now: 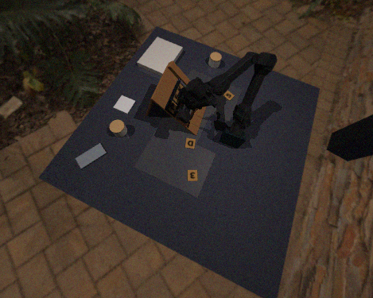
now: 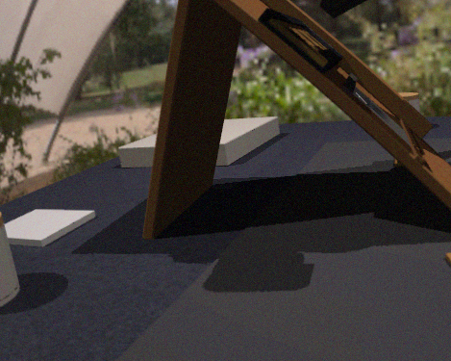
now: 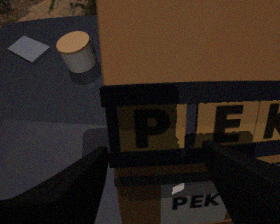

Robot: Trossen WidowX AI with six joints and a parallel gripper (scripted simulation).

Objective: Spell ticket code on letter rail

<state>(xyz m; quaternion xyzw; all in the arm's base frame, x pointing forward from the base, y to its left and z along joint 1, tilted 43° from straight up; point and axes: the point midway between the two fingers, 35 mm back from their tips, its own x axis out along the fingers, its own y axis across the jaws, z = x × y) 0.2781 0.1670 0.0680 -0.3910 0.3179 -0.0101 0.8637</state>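
Right now the letter tile is 20 mm below my gripper tip and 20 mm ahead of it. From my gripper tip the other things lie so: grey card (430 mm to the left, 290 mm ahead, 200 mm below); then white card (350 mm ahead, 200 mm below, 70 mm to the left); then white ticket (90 mm below, 60 mm to the right, 20 mm behind).
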